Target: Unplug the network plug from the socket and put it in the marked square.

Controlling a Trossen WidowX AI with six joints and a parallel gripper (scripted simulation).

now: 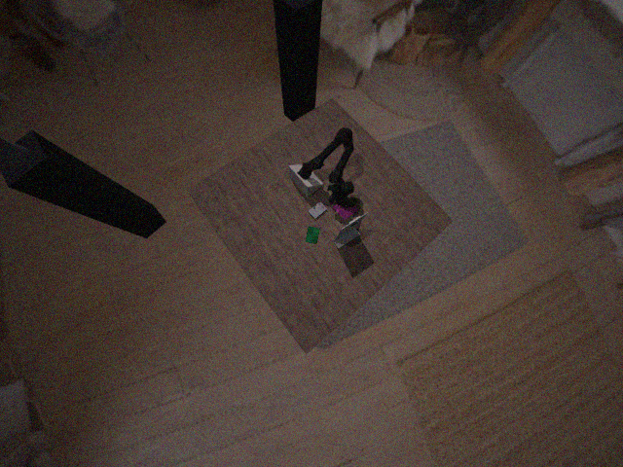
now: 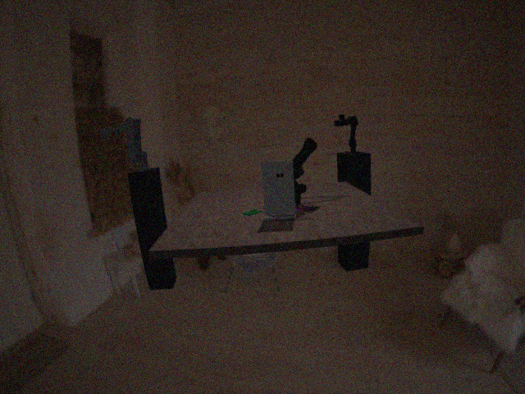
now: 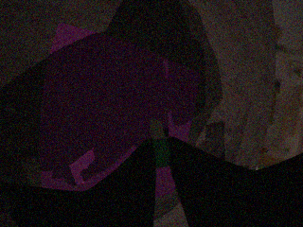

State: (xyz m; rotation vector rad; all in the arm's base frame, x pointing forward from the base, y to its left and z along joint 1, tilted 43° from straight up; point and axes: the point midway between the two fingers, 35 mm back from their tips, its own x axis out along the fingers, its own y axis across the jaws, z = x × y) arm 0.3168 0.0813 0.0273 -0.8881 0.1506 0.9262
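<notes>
The magenta square lies 2 cm below my gripper tip and 1 cm behind it. From my gripper tip the other things lie so: upright grey panel 14 cm to the right, 12 cm ahead, 12 cm above.
</notes>
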